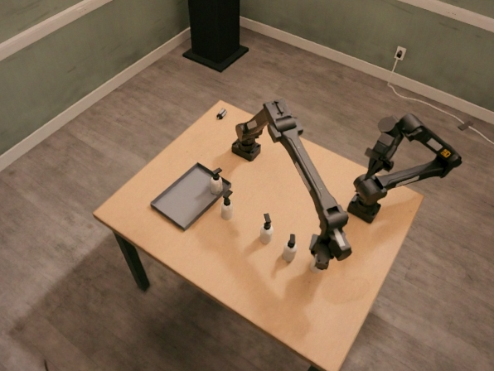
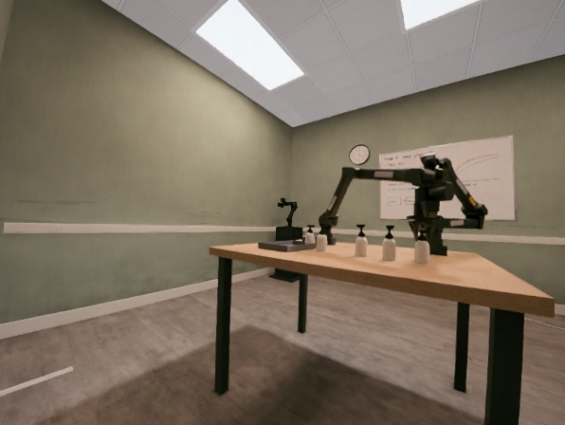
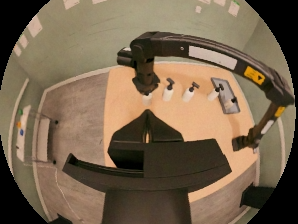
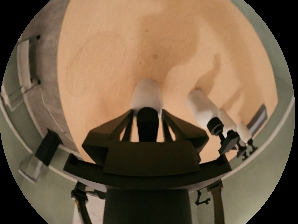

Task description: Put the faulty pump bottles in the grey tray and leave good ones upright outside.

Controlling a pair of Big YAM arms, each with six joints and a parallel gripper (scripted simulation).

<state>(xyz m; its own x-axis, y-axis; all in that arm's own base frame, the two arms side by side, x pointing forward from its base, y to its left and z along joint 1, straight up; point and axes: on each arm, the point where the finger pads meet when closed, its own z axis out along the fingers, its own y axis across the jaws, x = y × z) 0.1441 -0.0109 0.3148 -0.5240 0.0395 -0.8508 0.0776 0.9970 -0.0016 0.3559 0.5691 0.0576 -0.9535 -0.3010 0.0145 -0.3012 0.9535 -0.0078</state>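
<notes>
Now: right hand 61 cm to the left of the grey tray, 8 cm above it and 1 cm short of it. Also, from my right hand: small dark object: 81 cm to the right, 48 cm behind, 7 cm below.
</notes>
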